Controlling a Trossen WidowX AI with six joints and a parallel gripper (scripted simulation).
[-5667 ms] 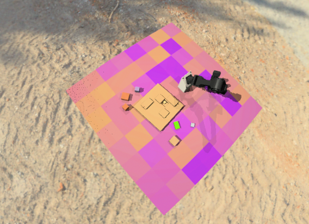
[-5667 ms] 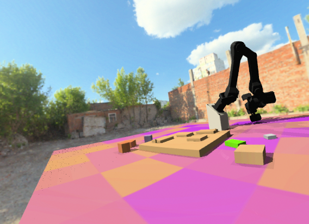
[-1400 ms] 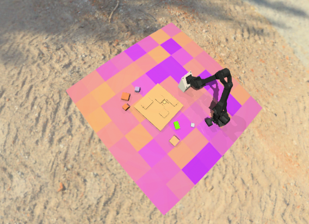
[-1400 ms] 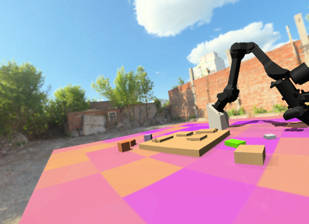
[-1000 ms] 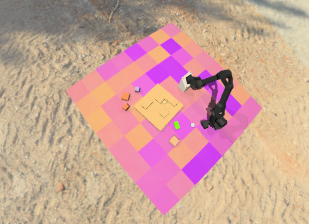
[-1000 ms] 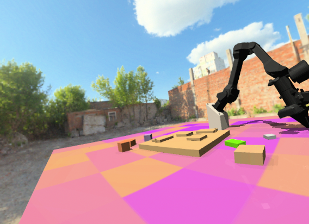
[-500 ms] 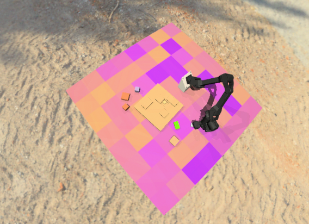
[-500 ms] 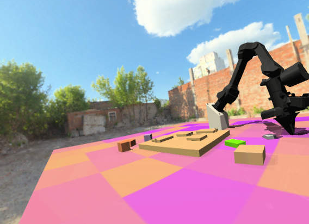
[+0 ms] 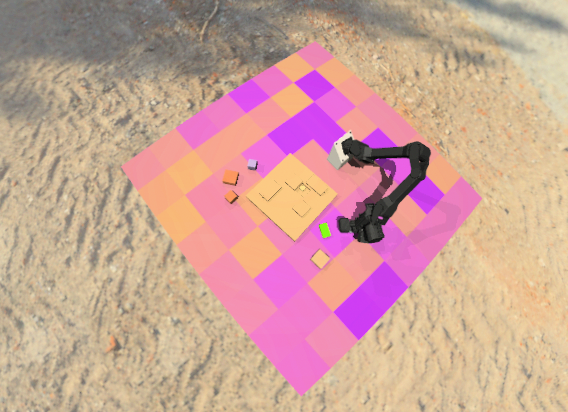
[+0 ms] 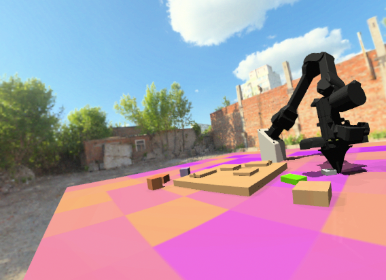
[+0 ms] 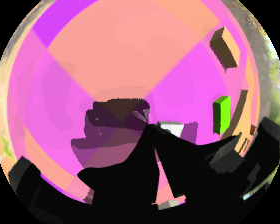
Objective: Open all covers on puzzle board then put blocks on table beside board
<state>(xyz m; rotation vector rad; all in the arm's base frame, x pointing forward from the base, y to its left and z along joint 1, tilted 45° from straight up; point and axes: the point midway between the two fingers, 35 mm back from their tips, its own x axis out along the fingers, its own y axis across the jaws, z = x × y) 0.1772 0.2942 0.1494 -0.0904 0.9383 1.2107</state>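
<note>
Now: the green block 110 mm ahead of my gripper tip, 80 mm to the right of it and 10 mm above it. Also, from my gripper tip: greyish-purple block (520 mm to the right, 190 mm ahead, 20 mm above); tan puzzle board (300 mm to the right, 110 mm ahead, 20 mm above); tan block (200 mm ahead, 10 mm above).
</note>
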